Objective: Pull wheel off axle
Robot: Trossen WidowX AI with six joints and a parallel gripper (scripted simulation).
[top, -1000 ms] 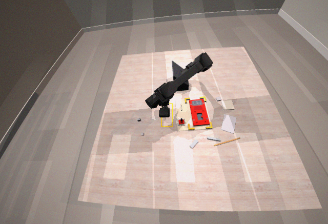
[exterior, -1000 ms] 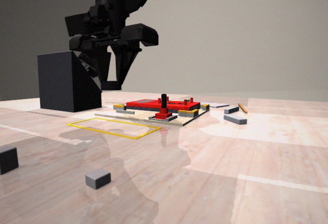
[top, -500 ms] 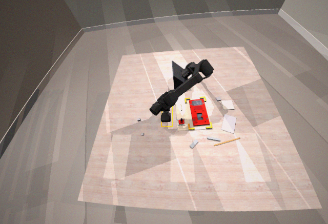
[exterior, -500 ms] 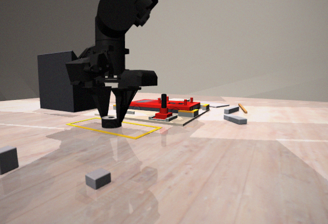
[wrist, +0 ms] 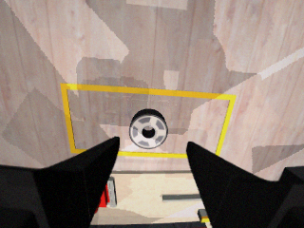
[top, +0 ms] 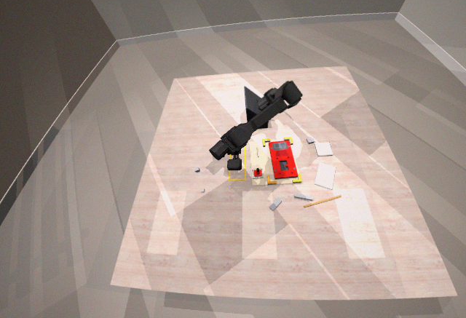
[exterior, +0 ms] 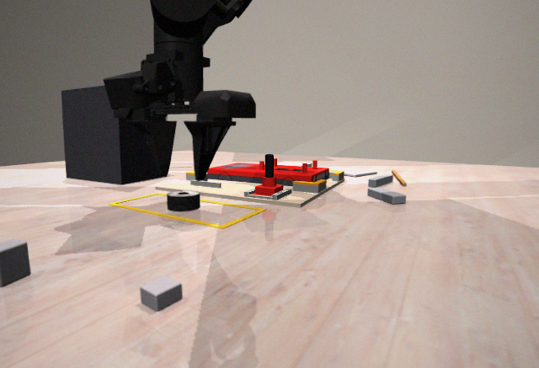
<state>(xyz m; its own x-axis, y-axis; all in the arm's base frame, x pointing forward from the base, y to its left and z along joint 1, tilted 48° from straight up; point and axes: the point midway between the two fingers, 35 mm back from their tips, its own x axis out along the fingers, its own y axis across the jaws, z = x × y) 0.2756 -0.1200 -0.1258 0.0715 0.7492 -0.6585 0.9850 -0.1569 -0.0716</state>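
Right now my gripper tip is 30 mm above the black wheel. From my gripper tip the other things lie so: dark upright axle 80 mm ahead, 90 mm to the left.
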